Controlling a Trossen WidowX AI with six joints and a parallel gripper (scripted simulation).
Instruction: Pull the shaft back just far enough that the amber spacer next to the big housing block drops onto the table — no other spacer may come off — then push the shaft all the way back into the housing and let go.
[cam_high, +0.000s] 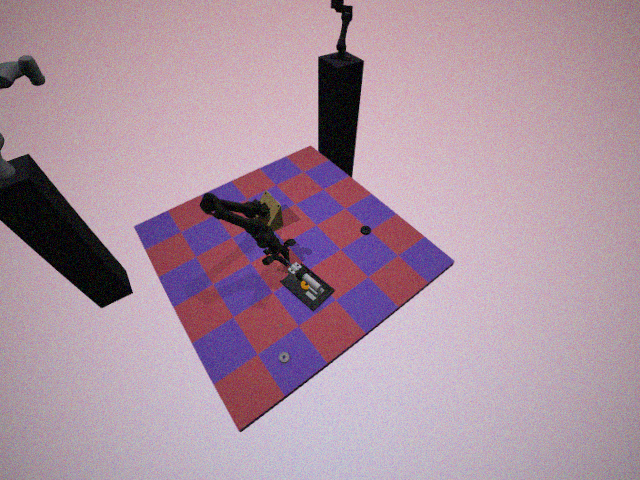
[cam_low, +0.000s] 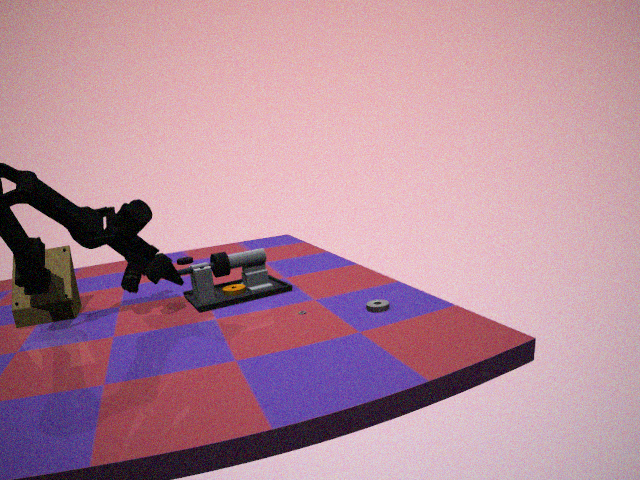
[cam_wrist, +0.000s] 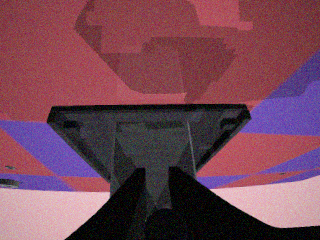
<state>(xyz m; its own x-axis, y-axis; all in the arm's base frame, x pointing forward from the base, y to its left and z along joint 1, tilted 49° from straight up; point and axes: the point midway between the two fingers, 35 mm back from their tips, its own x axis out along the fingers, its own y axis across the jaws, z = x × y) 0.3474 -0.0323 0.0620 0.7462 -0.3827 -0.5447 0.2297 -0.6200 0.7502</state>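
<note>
Now: the thin dark shaft 50 mm ahead of my gripper tip, 30 mm above it and 10 mm to the left of it. From my gripper tip the other things lie so: grey ring: 370 mm ahead, 240 mm to the right, 50 mm below; amber spacer: 120 mm ahead, 40 mm below, 30 mm to the left.
</note>
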